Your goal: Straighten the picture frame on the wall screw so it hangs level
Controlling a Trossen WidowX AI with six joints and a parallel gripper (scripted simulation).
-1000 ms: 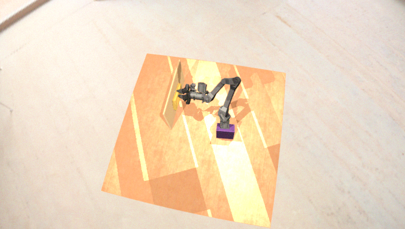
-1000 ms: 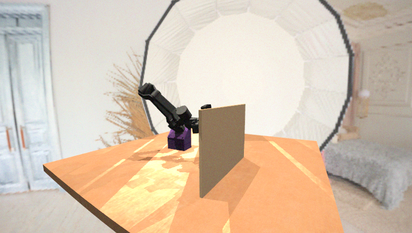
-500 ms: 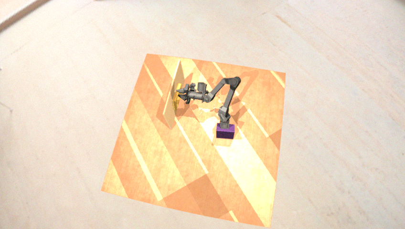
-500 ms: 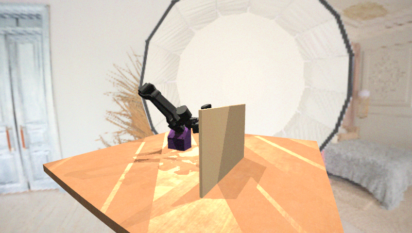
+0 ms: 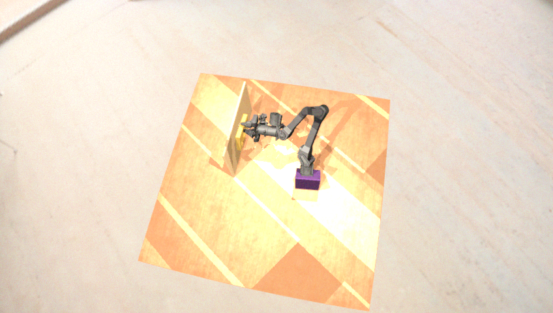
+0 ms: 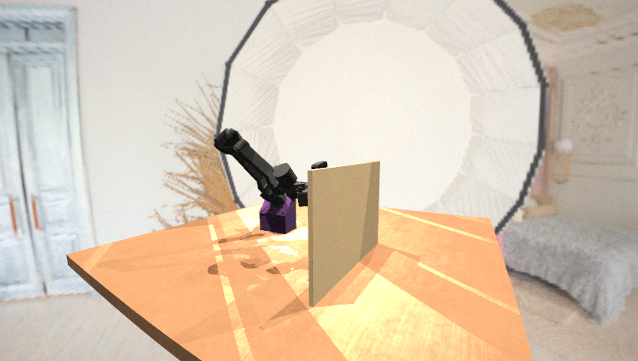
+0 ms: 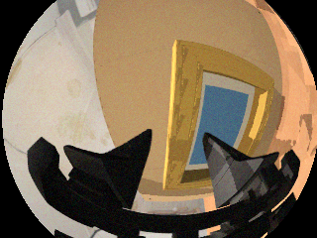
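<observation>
Right now the picture frame is 5 cm below my gripper tip, 1 cm to the left of it and 1 cm ahead of it. Round my gripper tip: wall panel: 7 cm below, 2 cm ahead, 1 cm to the right.
</observation>
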